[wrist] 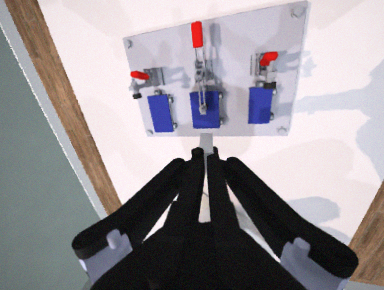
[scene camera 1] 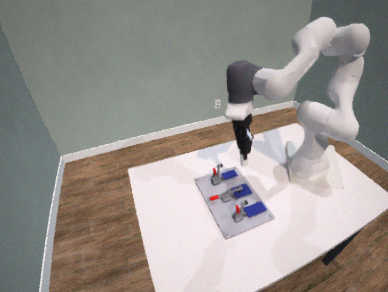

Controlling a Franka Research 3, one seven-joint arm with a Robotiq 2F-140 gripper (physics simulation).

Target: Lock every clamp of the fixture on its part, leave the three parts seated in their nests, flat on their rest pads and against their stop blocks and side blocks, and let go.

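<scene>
A grey fixture plate [scene camera 1: 218, 218] [wrist: 235, 40] carries three blue parts and three clamps. The middle clamp [scene camera 1: 230, 194] [wrist: 201, 75] lies flat, its red handle pointing away from the middle part [scene camera 1: 244, 190] [wrist: 205, 119] and its arm over that part. In the wrist view, the left clamp [wrist: 156, 76] and the right clamp [wrist: 265, 67] stand raised, their arms off the left part [wrist: 161, 114] and the right part [wrist: 260, 106]. All parts look flat beside small round blocks; exact contact cannot be told. My gripper [scene camera 1: 244, 162] [wrist: 206, 141] is shut and empty, above the table beside the plate.
The fixture plate lies on a white table [scene camera 1: 175, 250] [wrist: 95, 55]. The robot's base [scene camera 1: 310, 165] stands on the table to the right in the scene view. The raised clamps stick up above the plate. Screws sit at the plate's corners.
</scene>
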